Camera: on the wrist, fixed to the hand. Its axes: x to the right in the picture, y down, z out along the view.
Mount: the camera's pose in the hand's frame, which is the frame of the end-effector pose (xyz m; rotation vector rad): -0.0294 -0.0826 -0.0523 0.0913 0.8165 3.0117
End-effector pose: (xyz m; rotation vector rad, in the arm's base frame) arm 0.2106 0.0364 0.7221 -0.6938 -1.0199 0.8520
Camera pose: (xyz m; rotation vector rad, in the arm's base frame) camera 0.2736 -0.0356 0.7577 1.4541 -1.3779 -1.7583
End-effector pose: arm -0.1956 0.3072 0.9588 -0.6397 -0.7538 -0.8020
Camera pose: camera -0.2587 0.2351 0.9235 -0.5417 1.1861 1.7258
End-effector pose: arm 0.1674 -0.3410 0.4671 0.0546 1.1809 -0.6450
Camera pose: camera 0.0760 -0.3767 0.4954 1.8043 0.5072 2.1286
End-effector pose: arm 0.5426 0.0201 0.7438 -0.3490 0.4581 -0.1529
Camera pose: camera 0.4871 -0.0656 0.7418 0.8138 1.2837 2.6849
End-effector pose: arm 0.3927 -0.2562 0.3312 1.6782 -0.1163 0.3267
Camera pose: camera 0.3789 -0.1967 0.2494 0.1752 1.5567 -2.3919
